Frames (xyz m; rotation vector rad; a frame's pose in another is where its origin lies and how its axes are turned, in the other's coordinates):
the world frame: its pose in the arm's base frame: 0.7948 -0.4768 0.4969 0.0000 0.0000 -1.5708
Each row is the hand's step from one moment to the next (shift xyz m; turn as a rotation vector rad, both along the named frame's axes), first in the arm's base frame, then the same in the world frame.
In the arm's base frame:
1: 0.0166 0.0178 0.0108 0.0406 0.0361 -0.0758
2: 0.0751 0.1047 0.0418 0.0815 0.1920 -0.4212
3: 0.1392 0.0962 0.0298 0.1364 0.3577 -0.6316
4: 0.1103 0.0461 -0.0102 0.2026 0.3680 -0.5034
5: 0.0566 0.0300 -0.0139 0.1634 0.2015 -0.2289
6: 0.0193 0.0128 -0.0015 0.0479 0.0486 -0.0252
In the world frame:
1: -0.0178 0.0166 0.0108 -0.0361 0.0406 -0.0758
2: -0.1047 0.0751 0.0418 -0.1920 0.0815 -0.4212
3: -0.0962 0.1392 0.0298 -0.3577 0.1364 -0.6316
4: -0.0461 0.1103 -0.0102 -0.3680 0.2026 -0.5034
5: -0.0300 0.0566 -0.0139 -0.2015 0.1634 -0.2289
6: -0.0128 0.0193 -0.0015 -0.0486 0.0479 -0.0252

